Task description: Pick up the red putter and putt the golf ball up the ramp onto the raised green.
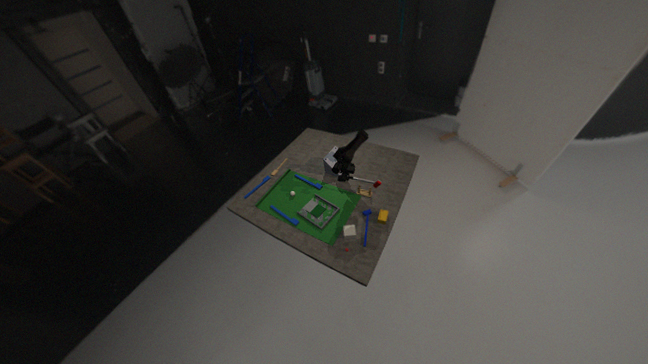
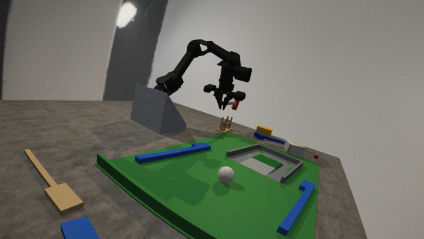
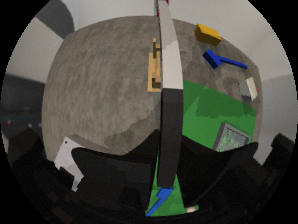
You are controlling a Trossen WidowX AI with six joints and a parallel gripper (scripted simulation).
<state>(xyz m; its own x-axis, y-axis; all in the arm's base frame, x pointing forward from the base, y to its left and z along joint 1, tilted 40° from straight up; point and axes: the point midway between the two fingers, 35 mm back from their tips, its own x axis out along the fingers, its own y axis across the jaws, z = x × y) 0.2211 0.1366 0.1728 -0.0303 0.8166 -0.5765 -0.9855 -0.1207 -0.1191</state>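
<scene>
The red putter lies 11 cm to the left of my gripper tip, 3 cm above it and 2 cm behind it. Round my gripper tip: blue putter (27 cm to the left, 25 cm ahead, 11 cm below); tan wooden piece (13 cm to the left, 9 cm below, 2 cm behind); green mat (26 cm ahead, 24 cm to the right, 12 cm below).
</scene>
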